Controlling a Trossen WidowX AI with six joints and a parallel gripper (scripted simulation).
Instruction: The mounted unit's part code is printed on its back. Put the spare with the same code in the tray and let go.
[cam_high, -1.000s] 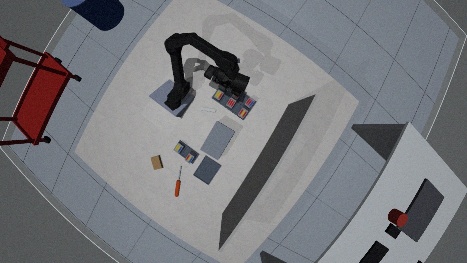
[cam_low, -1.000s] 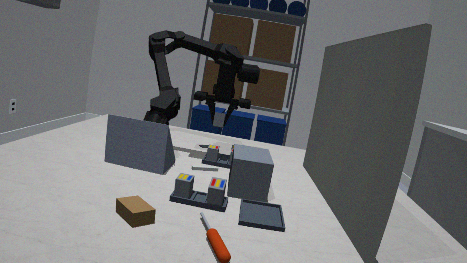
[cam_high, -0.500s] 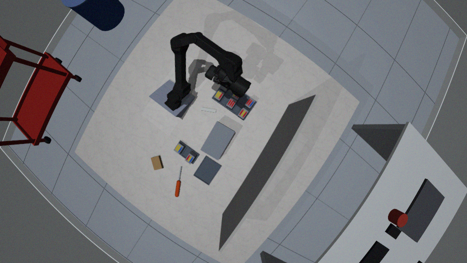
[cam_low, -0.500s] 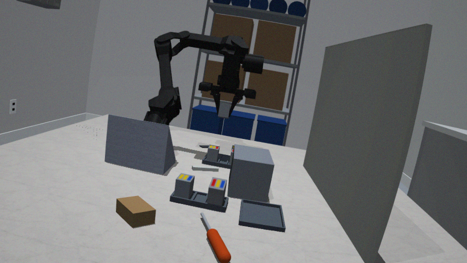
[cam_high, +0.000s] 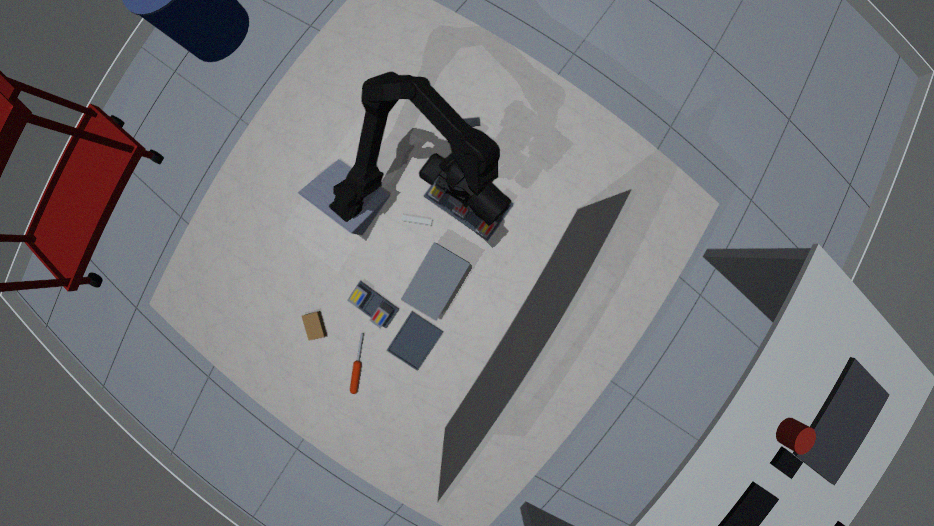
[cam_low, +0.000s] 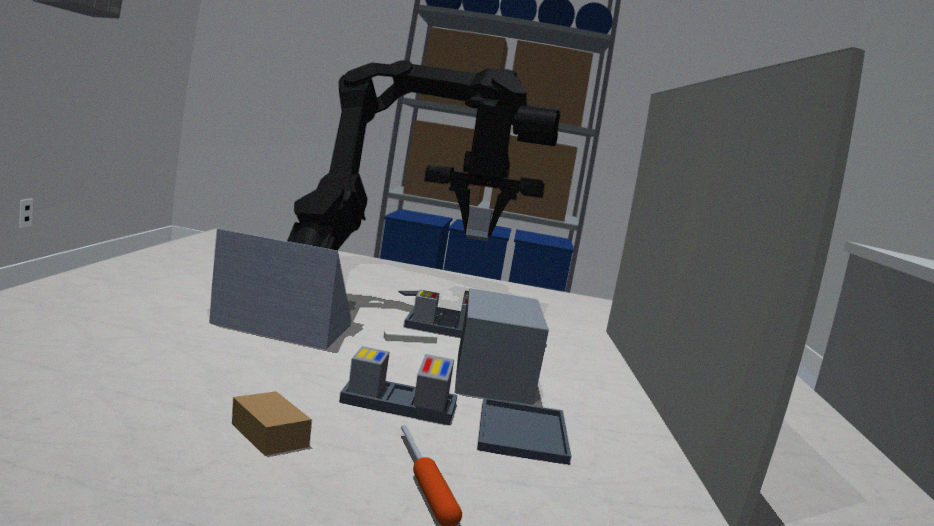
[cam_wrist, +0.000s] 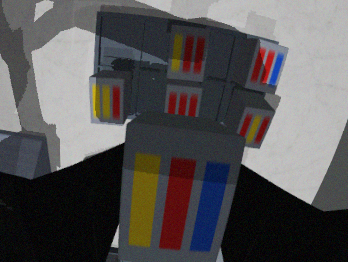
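Now: the dark tray 130 mm ahead of my gripper tip, 360 mm to the right of it and 160 mm below it. Round my gripper tip: tall grey panel (310 mm ahead, 160 mm to the right, 60 mm above); grey spare block (30 mm above); mounted unit (80 mm ahead, 190 mm to the right, 110 mm below).
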